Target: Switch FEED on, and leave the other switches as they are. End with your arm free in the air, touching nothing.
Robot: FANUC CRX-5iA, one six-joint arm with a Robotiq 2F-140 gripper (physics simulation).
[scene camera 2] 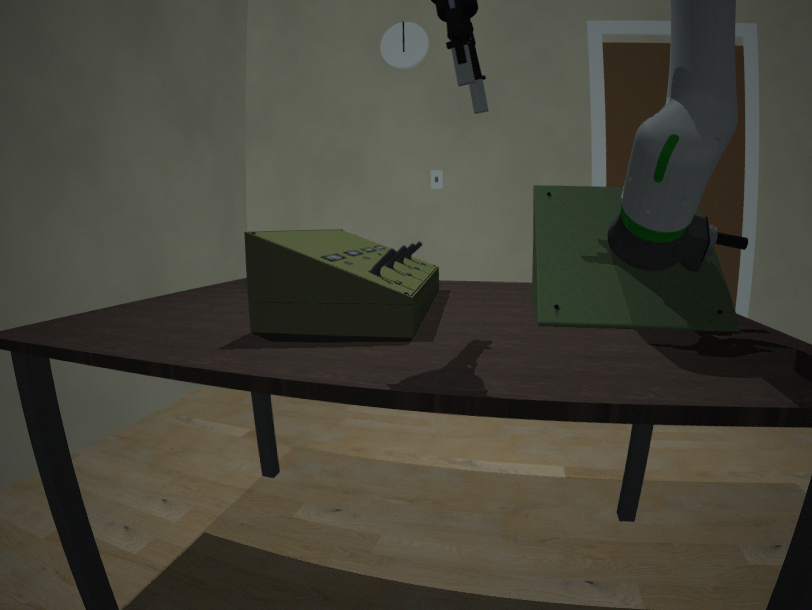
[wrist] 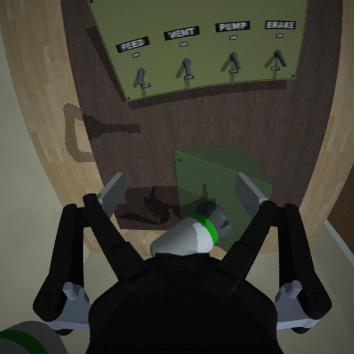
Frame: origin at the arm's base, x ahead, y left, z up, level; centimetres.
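Seen in the pictures: gripper, between the fingertips: [scene camera 2: 474, 99] [wrist: 179, 182]; arm's base, origin of its link: [scene camera 2: 645, 241] [wrist: 214, 218].
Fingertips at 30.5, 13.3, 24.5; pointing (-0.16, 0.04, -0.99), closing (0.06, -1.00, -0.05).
Note:
Offsets run from my fingertips to a thing's middle, as dx, dy, dz. Level surfaces: height alone.
The olive control box {+24.5, -3.5, -32.7} [scene camera 2: 328, 302] [wrist: 200, 15] stands on the table, its sloped panel carrying four dark levers. The FEED lever {+12.0, +12.0, -27.8} [scene camera 2: 383, 261] [wrist: 141, 77] is nearest the camera in the scene view and leftmost in the wrist view. The VENT {+14.9, +0.3, -27.8} [wrist: 187, 67], PUMP {+17.7, -11.3, -27.8} [wrist: 235, 61] and BRAKE {+20.5, -23.0, -27.8} [wrist: 280, 58] levers follow to its right. In the scene view all the levers lean similarly toward the panel's lower edge, away from the ON labels. My gripper [scene camera 2: 473, 90] [wrist: 179, 182] is open and empty, high in the air, to the right of the box in the scene view, touching nothing.
A green sloped block [scene camera 2: 571, 275] [wrist: 192, 175] stands on the dark table {dz -38.6} [scene camera 2: 315, 367] [wrist: 165, 125], right of the box in the scene view. The arm's base [scene camera 2: 659, 249] [wrist: 215, 222] is mounted at it. A wall with a clock [scene camera 2: 404, 45] and a door [scene camera 2: 636, 118] are behind.

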